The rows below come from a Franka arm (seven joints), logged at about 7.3 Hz.
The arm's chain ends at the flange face. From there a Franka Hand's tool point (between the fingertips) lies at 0.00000 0.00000 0.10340 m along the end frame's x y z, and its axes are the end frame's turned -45 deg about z.
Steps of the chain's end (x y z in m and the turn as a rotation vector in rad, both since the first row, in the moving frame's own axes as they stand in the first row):
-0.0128, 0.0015, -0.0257, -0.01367, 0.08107, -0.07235
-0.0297, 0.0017, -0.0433, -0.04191, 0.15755, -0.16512
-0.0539, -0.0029, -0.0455, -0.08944, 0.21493, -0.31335
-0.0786, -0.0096, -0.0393, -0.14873, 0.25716, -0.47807
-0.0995, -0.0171, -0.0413, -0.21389, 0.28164, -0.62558
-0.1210, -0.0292, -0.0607, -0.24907, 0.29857, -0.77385
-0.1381, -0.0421, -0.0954, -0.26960, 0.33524, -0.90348
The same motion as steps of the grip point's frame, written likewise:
-0.0049, -0.0013, -0.0260, -0.06699, 0.04766, -0.07235
-0.0126, -0.0060, -0.0447, -0.14104, 0.08177, -0.16512
-0.0237, -0.0199, -0.0483, -0.21522, 0.08873, -0.31335
-0.0344, -0.0361, -0.0437, -0.28701, 0.07667, -0.47807
-0.0429, -0.0507, -0.0475, -0.35039, 0.04791, -0.62558
-0.0472, -0.0723, -0.0680, -0.38724, 0.03500, -0.77385
-0.0455, -0.0922, -0.1042, -0.42769, 0.04641, -0.90348

